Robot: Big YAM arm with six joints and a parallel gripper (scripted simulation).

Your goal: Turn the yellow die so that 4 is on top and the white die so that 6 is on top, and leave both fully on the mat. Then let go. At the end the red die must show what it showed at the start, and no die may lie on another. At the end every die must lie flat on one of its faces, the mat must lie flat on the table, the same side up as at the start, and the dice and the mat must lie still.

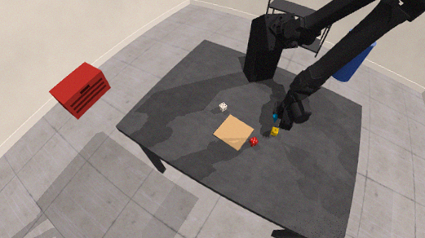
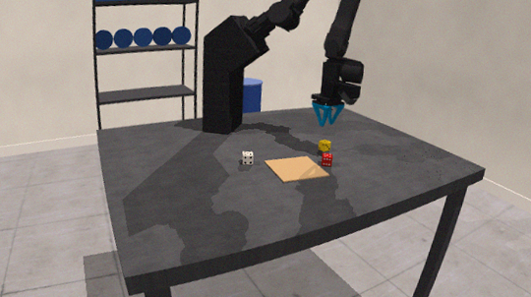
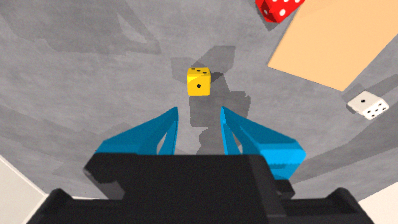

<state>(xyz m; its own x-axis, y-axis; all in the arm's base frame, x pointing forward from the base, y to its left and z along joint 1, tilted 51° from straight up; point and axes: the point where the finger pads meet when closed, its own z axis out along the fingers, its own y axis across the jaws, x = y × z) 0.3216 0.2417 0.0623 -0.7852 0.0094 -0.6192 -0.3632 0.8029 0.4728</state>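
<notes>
The yellow die lies 80 mm below my hand. Round my hand: tan mat 140 mm ahead, 140 mm to the right, 90 mm below; red die 120 mm ahead, 40 mm to the right, 80 mm below; white die 80 mm ahead, 270 mm to the right, 80 mm below.
</notes>
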